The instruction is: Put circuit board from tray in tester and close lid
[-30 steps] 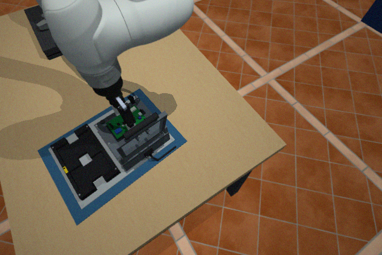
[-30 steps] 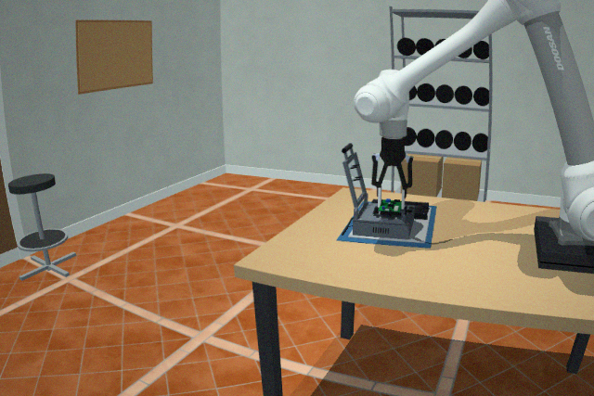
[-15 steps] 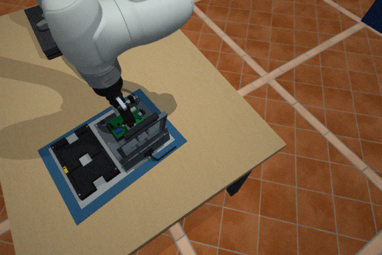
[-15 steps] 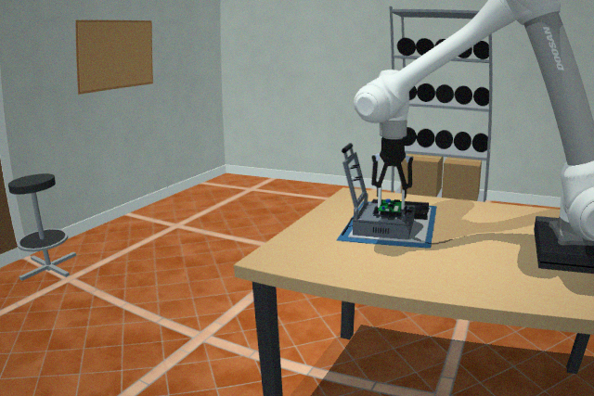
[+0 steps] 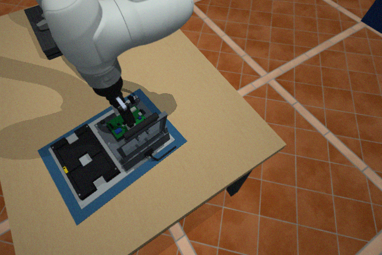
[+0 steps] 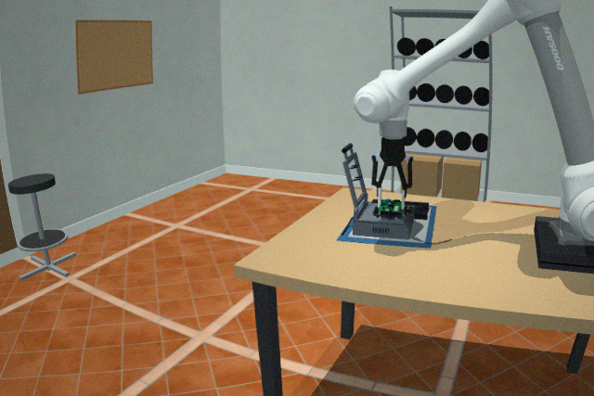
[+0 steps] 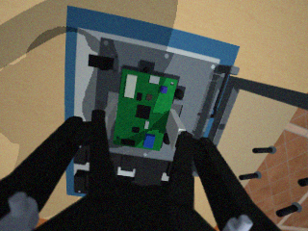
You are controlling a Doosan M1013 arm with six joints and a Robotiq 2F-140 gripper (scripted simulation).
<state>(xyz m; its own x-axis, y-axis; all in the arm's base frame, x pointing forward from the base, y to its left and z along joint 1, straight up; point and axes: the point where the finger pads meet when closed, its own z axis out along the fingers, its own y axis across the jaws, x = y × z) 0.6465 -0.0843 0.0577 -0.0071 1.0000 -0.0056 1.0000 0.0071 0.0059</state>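
The pin plate is 1 cm ahead of my hand, 1 cm to the left of it and 4 cm below it. Also, from my hand: latch hook (6 cm behind, 6 cm to the left, 2 cm below); lid (13 cm ahead, 8 cm above).
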